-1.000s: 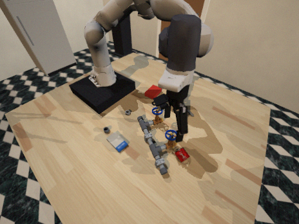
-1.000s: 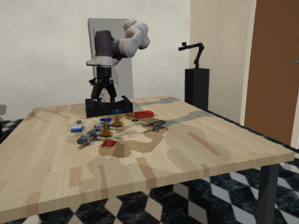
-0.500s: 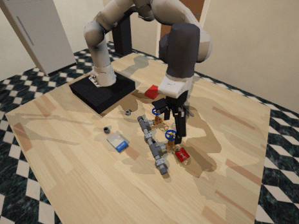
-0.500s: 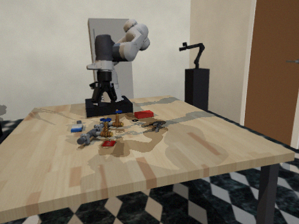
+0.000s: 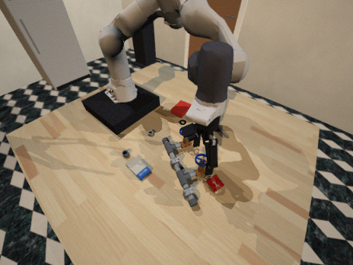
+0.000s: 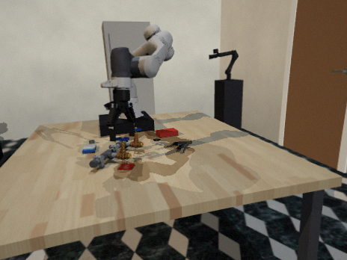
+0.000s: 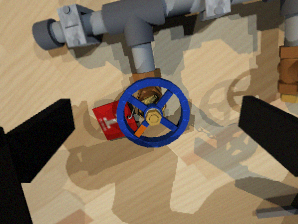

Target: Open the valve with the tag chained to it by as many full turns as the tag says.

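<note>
Now: hand 11 cm above the red tag and 8 cm short of it. From my hand the other things lie so: red block: 31 cm to the left, 31 cm behind, 10 cm below; grey tool: 32 cm to the left, 11 cm below, 6 cm behind; blue card: 23 cm behind, 15 cm to the right, 11 cm below.
</note>
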